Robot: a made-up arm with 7 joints. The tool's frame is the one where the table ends. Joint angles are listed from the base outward.
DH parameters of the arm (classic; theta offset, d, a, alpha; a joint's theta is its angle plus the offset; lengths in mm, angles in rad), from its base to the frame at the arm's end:
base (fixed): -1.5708 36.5 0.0 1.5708
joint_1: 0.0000 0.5 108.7 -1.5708
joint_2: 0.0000 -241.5 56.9 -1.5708
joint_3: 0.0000 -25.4 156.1 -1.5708
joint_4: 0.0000 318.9 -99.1 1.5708
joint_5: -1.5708 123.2 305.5 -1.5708
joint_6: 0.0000 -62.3 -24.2 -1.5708
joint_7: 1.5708 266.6 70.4 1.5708
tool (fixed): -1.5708 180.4 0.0 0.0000
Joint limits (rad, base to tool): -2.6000..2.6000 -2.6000..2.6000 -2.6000..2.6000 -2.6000..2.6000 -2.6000..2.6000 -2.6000..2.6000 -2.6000..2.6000
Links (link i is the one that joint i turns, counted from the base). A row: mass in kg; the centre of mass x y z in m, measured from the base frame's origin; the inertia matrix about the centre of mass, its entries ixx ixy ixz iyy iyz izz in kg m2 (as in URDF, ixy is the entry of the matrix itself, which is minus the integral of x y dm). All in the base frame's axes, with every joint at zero. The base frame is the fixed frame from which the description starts. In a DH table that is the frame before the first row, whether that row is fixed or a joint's. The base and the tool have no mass.
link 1: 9.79; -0.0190 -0.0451 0.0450; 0.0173 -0.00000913 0 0.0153 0 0.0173
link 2: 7.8; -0.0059 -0.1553 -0.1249; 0.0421 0 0 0.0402 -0.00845 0.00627
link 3: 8.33; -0.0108 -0.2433 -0.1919; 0.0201 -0.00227 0 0.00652 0 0.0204
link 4: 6.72; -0.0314 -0.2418 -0.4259; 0.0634 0 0 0.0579 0.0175 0.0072
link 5: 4.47; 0.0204 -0.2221 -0.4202; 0.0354 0 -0.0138 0.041 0 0.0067
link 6: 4.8; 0.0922 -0.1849 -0.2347; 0.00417 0 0 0.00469 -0.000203 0.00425
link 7: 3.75; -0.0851 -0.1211 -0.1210; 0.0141 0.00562 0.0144 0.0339 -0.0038 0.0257
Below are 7 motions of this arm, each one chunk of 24 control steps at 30 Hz.
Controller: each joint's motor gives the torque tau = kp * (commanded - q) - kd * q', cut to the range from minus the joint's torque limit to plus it. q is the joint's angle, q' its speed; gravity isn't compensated. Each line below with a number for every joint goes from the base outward.
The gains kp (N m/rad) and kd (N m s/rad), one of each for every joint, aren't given. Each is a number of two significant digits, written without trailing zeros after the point. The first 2 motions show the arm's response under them.
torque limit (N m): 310 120 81 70 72 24 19
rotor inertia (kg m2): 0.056 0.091 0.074 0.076 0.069 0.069 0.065
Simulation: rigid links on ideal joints. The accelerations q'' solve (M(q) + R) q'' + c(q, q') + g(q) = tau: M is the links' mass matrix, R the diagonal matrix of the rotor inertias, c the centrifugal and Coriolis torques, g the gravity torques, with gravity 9.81 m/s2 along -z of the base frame. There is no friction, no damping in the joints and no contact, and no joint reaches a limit. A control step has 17 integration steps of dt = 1/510 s. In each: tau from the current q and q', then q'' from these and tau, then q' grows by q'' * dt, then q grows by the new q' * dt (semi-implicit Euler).
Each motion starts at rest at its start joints. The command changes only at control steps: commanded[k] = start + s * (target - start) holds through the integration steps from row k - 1 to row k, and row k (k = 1, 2, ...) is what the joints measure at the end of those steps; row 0 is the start. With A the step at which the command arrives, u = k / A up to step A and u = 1 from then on. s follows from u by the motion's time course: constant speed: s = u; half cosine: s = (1 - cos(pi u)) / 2; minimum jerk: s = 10 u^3 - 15 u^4 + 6 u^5; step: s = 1 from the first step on.
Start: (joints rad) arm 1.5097 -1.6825 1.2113 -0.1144 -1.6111 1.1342 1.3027
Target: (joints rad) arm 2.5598 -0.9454 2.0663 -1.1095 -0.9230 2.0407 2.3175
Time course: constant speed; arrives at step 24
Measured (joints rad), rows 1 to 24:
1: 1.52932 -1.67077 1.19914 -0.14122 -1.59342 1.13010 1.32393
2: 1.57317 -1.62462 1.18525 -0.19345 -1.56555 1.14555 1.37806
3: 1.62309 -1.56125 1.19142 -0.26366 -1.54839 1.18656 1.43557
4: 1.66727 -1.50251 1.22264 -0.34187 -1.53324 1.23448 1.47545
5: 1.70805 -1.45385 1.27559 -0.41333 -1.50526 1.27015 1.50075
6: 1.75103 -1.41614 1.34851 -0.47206 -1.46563 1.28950 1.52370
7: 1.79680 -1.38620 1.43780 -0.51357 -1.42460 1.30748 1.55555
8: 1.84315 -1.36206 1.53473 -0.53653 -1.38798 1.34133 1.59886
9: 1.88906 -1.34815 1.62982 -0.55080 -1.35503 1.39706 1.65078
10: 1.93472 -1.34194 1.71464 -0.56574 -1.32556 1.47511 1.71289
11: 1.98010 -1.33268 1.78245 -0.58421 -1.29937 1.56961 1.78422
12: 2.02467 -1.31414 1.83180 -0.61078 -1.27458 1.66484 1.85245
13: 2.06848 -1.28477 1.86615 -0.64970 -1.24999 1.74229 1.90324
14: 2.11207 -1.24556 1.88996 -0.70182 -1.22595 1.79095 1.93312
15: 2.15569 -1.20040 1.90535 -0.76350 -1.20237 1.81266 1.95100
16: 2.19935 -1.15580 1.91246 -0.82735 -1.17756 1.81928 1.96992
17: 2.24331 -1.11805 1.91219 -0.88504 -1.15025 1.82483 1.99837
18: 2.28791 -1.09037 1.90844 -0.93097 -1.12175 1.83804 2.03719
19: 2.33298 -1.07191 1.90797 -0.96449 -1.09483 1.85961 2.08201
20: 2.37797 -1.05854 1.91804 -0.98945 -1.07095 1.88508 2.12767
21: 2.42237 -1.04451 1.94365 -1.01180 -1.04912 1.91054 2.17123
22: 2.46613 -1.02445 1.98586 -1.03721 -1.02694 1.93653 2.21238
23: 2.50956 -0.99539 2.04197 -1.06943 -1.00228 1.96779 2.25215
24: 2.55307 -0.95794 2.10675 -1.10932 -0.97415 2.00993 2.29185
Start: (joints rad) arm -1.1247 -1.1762 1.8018 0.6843 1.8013 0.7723 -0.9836
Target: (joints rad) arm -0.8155 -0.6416 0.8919 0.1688 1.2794 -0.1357 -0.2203
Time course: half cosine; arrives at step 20
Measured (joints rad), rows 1 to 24:
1: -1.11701 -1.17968 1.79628 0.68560 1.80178 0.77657 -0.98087
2: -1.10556 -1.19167 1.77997 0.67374 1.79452 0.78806 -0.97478
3: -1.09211 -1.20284 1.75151 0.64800 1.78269 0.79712 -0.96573
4: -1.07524 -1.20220 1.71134 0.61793 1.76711 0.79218 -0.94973
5: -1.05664 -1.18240 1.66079 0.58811 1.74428 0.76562 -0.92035
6: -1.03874 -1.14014 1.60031 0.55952 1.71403 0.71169 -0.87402
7: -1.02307 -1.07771 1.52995 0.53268 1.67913 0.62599 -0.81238
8: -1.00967 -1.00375 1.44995 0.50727 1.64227 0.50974 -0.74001
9: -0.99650 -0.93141 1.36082 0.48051 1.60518 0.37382 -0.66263
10: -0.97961 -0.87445 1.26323 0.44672 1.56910 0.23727 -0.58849
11: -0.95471 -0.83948 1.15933 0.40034 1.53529 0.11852 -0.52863
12: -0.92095 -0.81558 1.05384 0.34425 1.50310 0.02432 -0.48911
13: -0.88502 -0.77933 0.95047 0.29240 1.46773 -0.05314 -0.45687
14: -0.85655 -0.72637 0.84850 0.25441 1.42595 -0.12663 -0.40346
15: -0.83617 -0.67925 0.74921 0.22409 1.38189 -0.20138 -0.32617
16: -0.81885 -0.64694 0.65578 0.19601 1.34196 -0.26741 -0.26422
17: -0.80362 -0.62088 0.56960 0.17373 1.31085 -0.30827 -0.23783
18: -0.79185 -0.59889 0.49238 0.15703 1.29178 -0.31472 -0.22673
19: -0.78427 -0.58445 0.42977 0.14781 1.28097 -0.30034 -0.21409
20: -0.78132 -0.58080 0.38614 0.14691 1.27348 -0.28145 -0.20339
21: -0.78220 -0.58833 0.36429 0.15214 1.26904 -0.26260 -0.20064
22: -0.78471 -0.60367 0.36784 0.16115 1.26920 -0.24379 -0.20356
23: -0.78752 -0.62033 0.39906 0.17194 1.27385 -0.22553 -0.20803
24: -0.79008 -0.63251 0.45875 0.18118 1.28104 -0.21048 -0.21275
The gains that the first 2 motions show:
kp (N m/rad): 4700 810 320 700 690 110 160
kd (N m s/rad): 83 8.9 4.8 11 12 2.9 1.5
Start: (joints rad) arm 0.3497 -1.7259 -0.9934 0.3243 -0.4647 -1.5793 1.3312
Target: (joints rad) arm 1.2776 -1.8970 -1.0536 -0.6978 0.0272 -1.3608 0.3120
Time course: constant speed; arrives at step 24
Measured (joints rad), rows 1 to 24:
1: 0.37632 -1.75037 -0.98471 0.27841 -0.47358 -1.56709 1.29477
2: 0.40697 -1.77607 -0.96977 0.21124 -0.48342 -1.55303 1.23143
3: 0.43926 -1.79243 -0.95806 0.14403 -0.48334 -1.54001 1.19251
4: 0.47507 -1.79651 -0.95391 0.08560 -0.46773 -1.51690 1.17571
5: 0.51457 -1.79066 -0.95633 0.03799 -0.43784 -1.48073 1.15233
6: 0.55657 -1.78292 -0.96131 0.00103 -0.40071 -1.44480 1.11449
7: 0.59933 -1.78164 -0.96566 -0.02799 -0.36444 -1.42533 1.06776
8: 0.64116 -1.79007 -0.96859 -0.05512 -0.33400 -1.42883 1.01391
9: 0.68116 -1.80625 -0.97090 -0.08615 -0.31026 -1.44972 0.95505
10: 0.71944 -1.82556 -0.97398 -0.12326 -0.29139 -1.47473 0.89875
11: 0.75681 -1.84280 -0.97918 -0.16577 -0.27488 -1.49031 0.85166
12: 0.79412 -1.85408 -0.98690 -0.21226 -0.25884 -1.48865 0.81401
13: 0.83187 -1.85867 -0.99596 -0.26100 -0.24231 -1.46952 0.78209
14: 0.87013 -1.85919 -1.00439 -0.30994 -0.22498 -1.43865 0.75206
15: 0.90872 -1.85978 -1.01066 -0.35737 -0.20666 -1.40474 0.72049
16: 0.94742 -1.86370 -1.01436 -0.40244 -0.18717 -1.37621 0.68435
17: 0.98613 -1.87198 -1.01602 -0.44503 -0.16636 -1.35850 0.64223
18: 1.02491 -1.88349 -1.01656 -0.48548 -0.14425 -1.35265 0.59508
19: 1.06385 -1.89599 -1.01698 -0.52437 -0.12105 -1.35560 0.54543
20: 1.10299 -1.90729 -1.01810 -0.56265 -0.09718 -1.36189 0.49598
21: 1.14226 -1.91619 -1.02039 -0.60145 -0.07328 -1.36586 0.44872
22: 1.18151 -1.92278 -1.02391 -0.64168 -0.05010 -1.36357 0.40464
23: 1.22058 -1.92810 -1.02827 -0.68370 -0.02835 -1.35383 0.36365
24: 1.25939 -1.93343 -1.03293 -0.72721 -0.00839 -1.33818 0.32475

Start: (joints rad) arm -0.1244 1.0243 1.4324 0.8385 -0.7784 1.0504 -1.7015
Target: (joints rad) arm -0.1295 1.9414 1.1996 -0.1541 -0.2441 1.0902 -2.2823
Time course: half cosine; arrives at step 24
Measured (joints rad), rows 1 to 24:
1: -0.12749 1.03119 1.41754 0.84495 -0.77038 1.05312 -1.70677
2: -0.12925 1.04339 1.38080 0.85492 -0.76094 1.06590 -1.72453
3: -0.12813 1.05905 1.33055 0.85432 -0.74844 1.08886 -1.75090
4: -0.12572 1.08015 1.27877 0.83694 -0.72697 1.11547 -1.78050
5: -0.12315 1.10784 1.23825 0.80397 -0.69877 1.13710 -1.81005
6: -0.12192 1.14423 1.21714 0.75891 -0.66941 1.14759 -1.83687
7: -0.12320 1.19195 1.21751 0.70451 -0.64312 1.14554 -1.86074
8: -0.12675 1.25092 1.23593 0.64198 -0.62127 1.13406 -1.88478
9: -0.13083 1.31703 1.26442 0.57171 -0.60169 1.11868 -1.91221
10: -0.13319 1.38413 1.29189 0.49512 -0.57931 1.10408 -1.94339
11: -0.13269 1.44751 1.30728 0.41617 -0.54911 1.09189 -1.97636
12: -0.13022 1.50639 1.30345 0.34102 -0.51001 1.08161 -2.00939
13: -0.12797 1.56311 1.27936 0.27448 -0.46616 1.07324 -2.04261
14: -0.12762 1.61948 1.23986 0.21602 -0.42354 1.06845 -2.07695
15: -0.12927 1.67467 1.19420 0.16076 -0.38569 1.06909 -2.11205
16: -0.13180 1.72701 1.15319 0.10519 -0.35306 1.07491 -2.14617
17: -0.13396 1.77573 1.12554 0.05008 -0.32464 1.08277 -2.17767
18: -0.13513 1.82019 1.11497 -0.00170 -0.29955 1.08837 -2.20568
19: -0.13525 1.85914 1.11946 -0.04765 -0.27750 1.08905 -2.22971
20: -0.13456 1.89146 1.13273 -0.08627 -0.25868 1.08508 -2.24925
21: -0.13346 1.91674 1.14696 -0.11672 -0.24347 1.07874 -2.26398
22: -0.13251 1.93486 1.15575 -0.13863 -0.23228 1.07253 -2.27389
23: -0.13215 1.94550 1.15589 -0.15171 -0.22536 1.06811 -2.27902
24: -0.13253 1.94817 1.14797 -0.15567 -0.22275 1.06605 -2.27926

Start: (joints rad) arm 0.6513 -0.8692 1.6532 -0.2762 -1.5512 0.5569 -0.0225
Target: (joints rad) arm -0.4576 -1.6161 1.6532 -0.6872 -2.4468 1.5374 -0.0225
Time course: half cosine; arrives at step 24
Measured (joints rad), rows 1 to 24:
1: 0.63892 -0.87118 1.63873 -0.28412 -1.54929 0.55944 -0.02597
2: 0.62070 -0.87281 1.60900 -0.30157 -1.55807 0.56502 -0.03200
3: 0.59985 -0.87661 1.57152 -0.32526 -1.58180 0.57886 -0.03409
4: 0.57036 -0.88849 1.52821 -0.35329 -1.61487 0.60655 -0.02911
5: 0.53112 -0.91062 1.48249 -0.38167 -1.65490 0.64860 -0.01987
6: 0.48414 -0.94254 1.43878 -0.40649 -1.70172 0.70109 -0.01098
7: 0.43068 -0.98356 1.40055 -0.42630 -1.75367 0.75879 -0.00460
8: 0.37078 -1.03260 1.36811 -0.44101 -1.80685 0.81690 -0.00022
9: 0.30572 -1.08804 1.34200 -0.45283 -1.86096 0.87236 0.00141
10: 0.23730 -1.14698 1.32430 -0.46526 -1.91828 0.92615 0.00150
11: 0.16660 -1.20613 1.31564 -0.48085 -1.97827 0.98136 0.00315
12: 0.09465 -1.26278 1.31529 -0.50073 -2.03867 1.04022 0.00641
13: 0.02268 -1.31494 1.32193 -0.52445 -2.09759 1.10272 0.00843
14: -0.04814 -1.36180 1.33413 -0.55055 -2.15401 1.16655 0.00705
15: -0.11673 -1.40382 1.35073 -0.57741 -2.20746 1.22797 0.00303
16: -0.18196 -1.44224 1.37102 -0.60347 -2.25770 1.28366 -0.00118
17: -0.24259 -1.47834 1.39457 -0.62723 -2.30442 1.33213 -0.00383
18: -0.29746 -1.51317 1.41988 -0.64649 -2.34556 1.37435 -0.00495
19: -0.34525 -1.54730 1.44463 -0.66035 -2.38044 1.41232 -0.00635
20: -0.38496 -1.58027 1.46733 -0.66953 -2.41108 1.44785 -0.00788
21: -0.41608 -1.61108 1.48595 -0.67447 -2.43727 1.48177 -0.00751
22: -0.43824 -1.63818 1.49853 -0.67584 -2.45799 1.51318 -0.00457
23: -0.45119 -1.65940 1.50366 -0.67432 -2.47250 1.53982 -0.00036
24: -0.45495 -1.67241 1.50069 -0.67059 -2.48011 1.55860 0.00328

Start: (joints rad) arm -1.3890 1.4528 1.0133 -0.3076 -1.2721 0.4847 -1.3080
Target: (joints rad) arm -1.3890 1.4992 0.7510 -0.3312 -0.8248 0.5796 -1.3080
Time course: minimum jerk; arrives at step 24
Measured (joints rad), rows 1 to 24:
1: -1.38139 1.44917 1.00896 -0.32018 -1.27086 0.48440 -1.30622
2: -1.37175 1.45841 1.00054 -0.34205 -1.27135 0.47836 -1.29674
3: -1.36837 1.48020 0.99083 -0.36688 -1.27193 0.46184 -1.28545
4: -1.36825 1.49996 0.97908 -0.39162 -1.26688 0.44268 -1.27915
5: -1.36760 1.51080 0.96414 -0.40896 -1.25361 0.43235 -1.27847
6: -1.36686 1.51064 0.94739 -0.41698 -1.23362 0.43416 -1.28235
7: -1.36698 1.50713 0.93064 -0.41051 -1.21134 0.44769 -1.28657
8: -1.36843 1.50009 0.91489 -0.39366 -1.18632 0.46491 -1.29058
9: -1.37082 1.48770 0.90087 -0.37637 -1.15751 0.48054 -1.29387
10: -1.37282 1.47790 0.88833 -0.36116 -1.12599 0.49469 -1.29431
11: -1.37384 1.47487 0.87640 -0.35236 -1.09157 0.50555 -1.29347
12: -1.37374 1.47883 0.86385 -0.35334 -1.05486 0.51224 -1.29323
13: -1.37255 1.48830 0.84937 -0.36344 -1.01801 0.51597 -1.29326
14: -1.37062 1.50001 0.83180 -0.37869 -0.98324 0.51824 -1.29257
15: -1.36864 1.51007 0.81054 -0.39349 -0.95173 0.52004 -1.29109
16: -1.36734 1.51566 0.78620 -0.40276 -0.92370 0.52224 -1.28977
17: -1.36718 1.51601 0.76094 -0.40397 -0.89909 0.52599 -1.28955
18: -1.36814 1.51237 0.73800 -0.39807 -0.87800 0.53226 -1.29062
19: -1.36972 1.50721 0.72074 -0.38862 -0.86057 0.54102 -1.29256
20: -1.37124 1.50309 0.71134 -0.38006 -0.84688 0.55081 -1.29478
21: -1.37210 1.50155 0.71010 -0.37566 -0.83706 0.55923 -1.29670
22: -1.37206 1.50266 0.71546 -0.37637 -0.83132 0.56402 -1.29760
23: -1.37124 1.50532 0.72454 -0.38079 -0.82955 0.56401 -1.29668
24: -1.37003 1.50801 0.73409 -0.38629 -0.83073 0.55953 -1.29372

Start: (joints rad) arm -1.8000 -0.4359 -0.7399 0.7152 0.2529 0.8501 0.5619
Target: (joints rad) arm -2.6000 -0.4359 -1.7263 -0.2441 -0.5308 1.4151 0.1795
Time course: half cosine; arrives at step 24
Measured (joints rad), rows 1 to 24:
1: -1.79266 -0.43234 -0.73430 0.71910 0.25510 0.85865 0.56011
2: -1.79206 -0.41972 -0.75041 0.72893 0.26416 0.88307 0.56118
3: -1.80238 -0.41060 -0.79500 0.72348 0.26015 0.91492 0.56254
4: -1.82228 -0.41136 -0.85808 0.69786 0.23393 0.94788 0.55628
5: -1.85080 -0.41696 -0.92571 0.65828 0.19515 0.98081 0.54236
6: -1.88585 -0.42120 -0.98371 0.61208 0.15413 1.01320 0.52274
7: -1.92592 -0.42169 -1.02588 0.56326 0.11421 1.04342 0.49952
8: -1.97061 -0.41940 -1.05648 0.51183 0.07340 1.07005 0.47545
9: -2.01964 -0.41646 -1.08568 0.45596 0.02826 1.09340 0.45203
10: -2.07206 -0.41448 -1.12327 0.39467 -0.02278 1.11542 0.42851
11: -2.12619 -0.41403 -1.17447 0.32893 -0.07811 1.13863 0.40333
12: -2.18020 -0.41513 -1.23918 0.26117 -0.13424 1.16518 0.37596
13: -2.23270 -0.41761 -1.31365 0.19410 -0.18812 1.19624 0.34726
14: -2.28304 -0.42078 -1.39283 0.12958 -0.23865 1.23147 0.31875
15: -2.33110 -0.42333 -1.47174 0.06823 -0.28656 1.26884 0.29165
16: -2.37679 -0.42415 -1.54582 0.01010 -0.33283 1.30548 0.26658
17: -2.41966 -0.42345 -1.61125 -0.04435 -0.37726 1.33902 0.24401
18: -2.45893 -0.42265 -1.66576 -0.09408 -0.41825 1.36813 0.22452
19: -2.49377 -0.42298 -1.70910 -0.13810 -0.45393 1.39214 0.20840
20: -2.52350 -0.42458 -1.74255 -0.17582 -0.48320 1.41041 0.19529
21: -2.54749 -0.42687 -1.76784 -0.20673 -0.50583 1.42267 0.18455
22: -2.56510 -0.42930 -1.78634 -0.23002 -0.52196 1.42941 0.17605
23: -2.57582 -0.43150 -1.79881 -0.24482 -0.53168 1.43174 0.17035
24: -2.57937 -0.43308 -1.80528 -0.25051 -0.53497 1.43086 0.16817

